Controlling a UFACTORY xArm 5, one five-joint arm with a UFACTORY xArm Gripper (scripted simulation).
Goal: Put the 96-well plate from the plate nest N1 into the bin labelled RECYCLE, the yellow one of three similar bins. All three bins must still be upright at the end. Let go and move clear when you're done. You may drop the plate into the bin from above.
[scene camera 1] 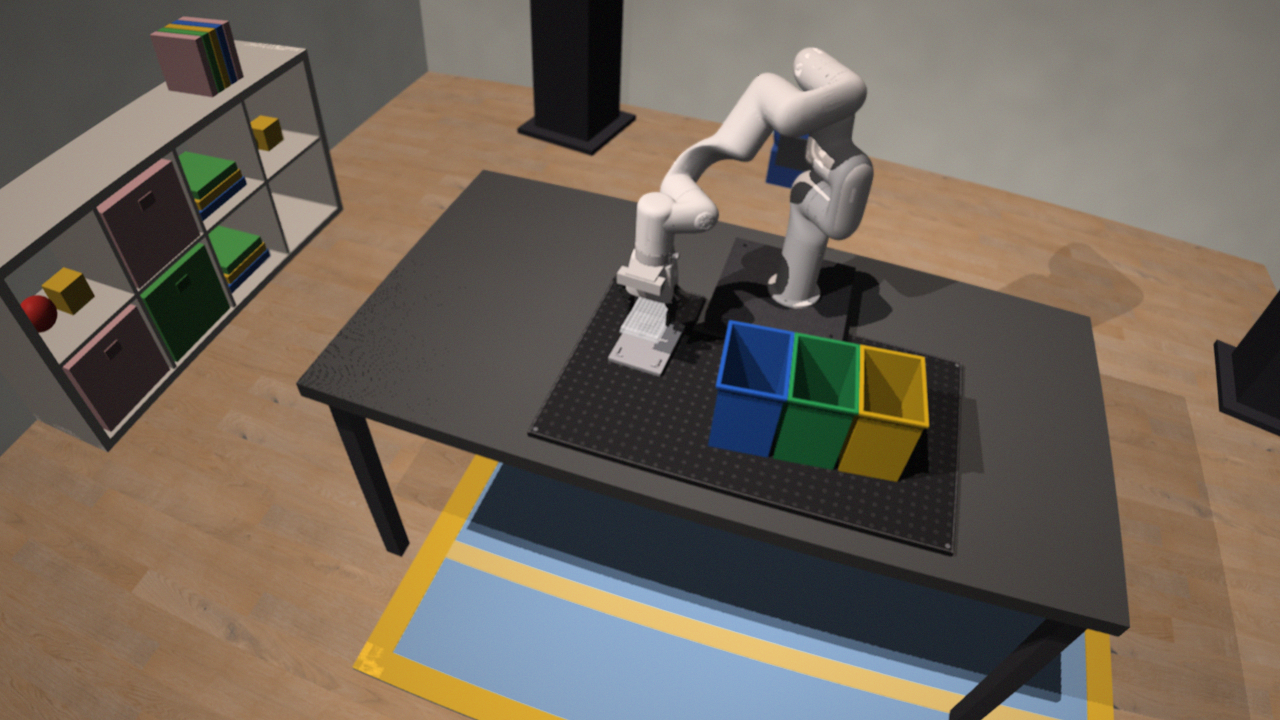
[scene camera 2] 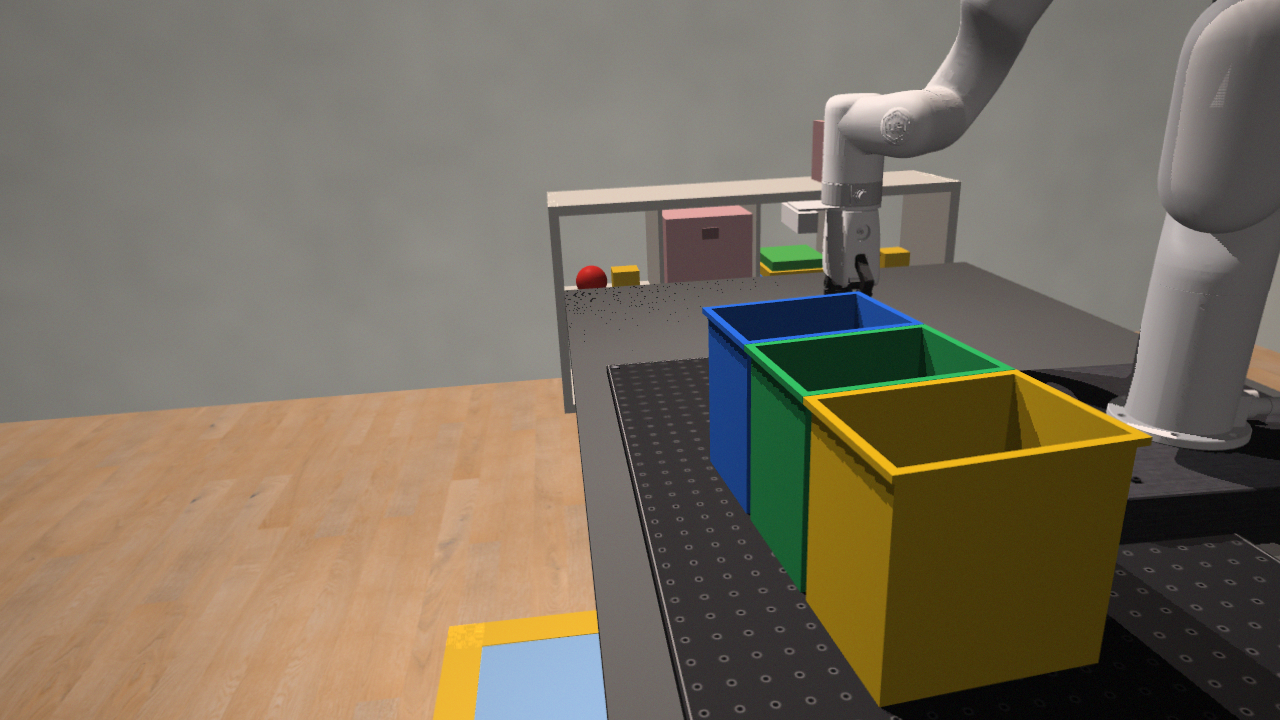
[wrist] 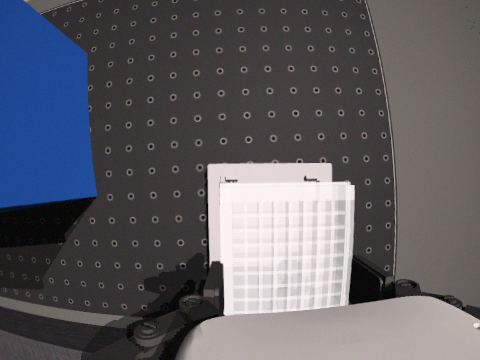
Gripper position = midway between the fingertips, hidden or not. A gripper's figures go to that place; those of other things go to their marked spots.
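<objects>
My gripper (scene camera 1: 649, 316) is 1.62 m from the lens; a white 96-well plate (scene camera 1: 646, 321) is 1.61 m from the lens. A blue bin (scene camera 1: 755, 384) is 1.60 m from the lens, a yellow bin (scene camera 1: 892, 383) 1.58 m from the lens, and a green bin (scene camera 1: 823, 370) 1.56 m from the lens.
</objects>
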